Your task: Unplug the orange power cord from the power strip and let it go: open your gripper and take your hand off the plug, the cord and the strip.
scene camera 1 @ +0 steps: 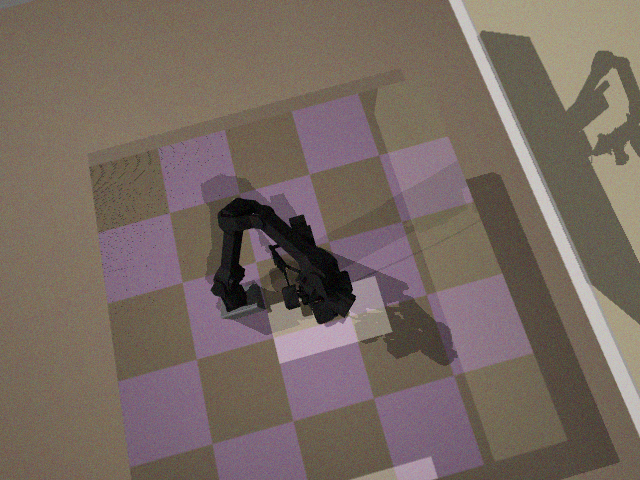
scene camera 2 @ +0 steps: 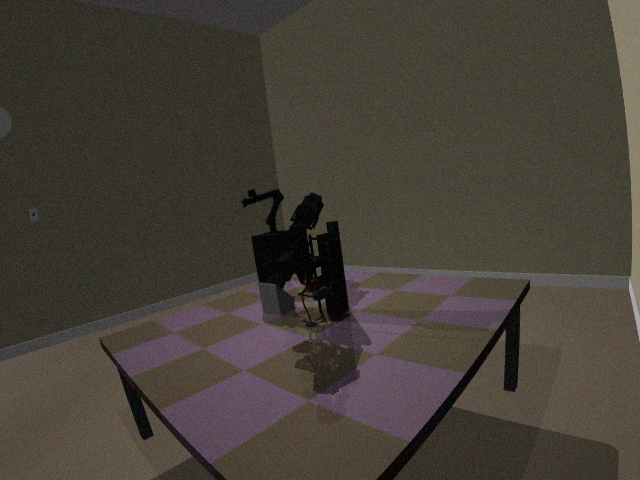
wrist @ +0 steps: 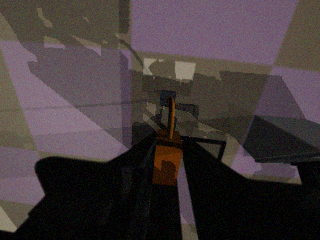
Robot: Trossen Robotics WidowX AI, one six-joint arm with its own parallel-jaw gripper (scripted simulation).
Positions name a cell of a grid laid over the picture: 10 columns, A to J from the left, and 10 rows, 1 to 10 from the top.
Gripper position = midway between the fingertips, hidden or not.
my gripper: scene camera 1 E7; scene camera 2 E6; wrist F6
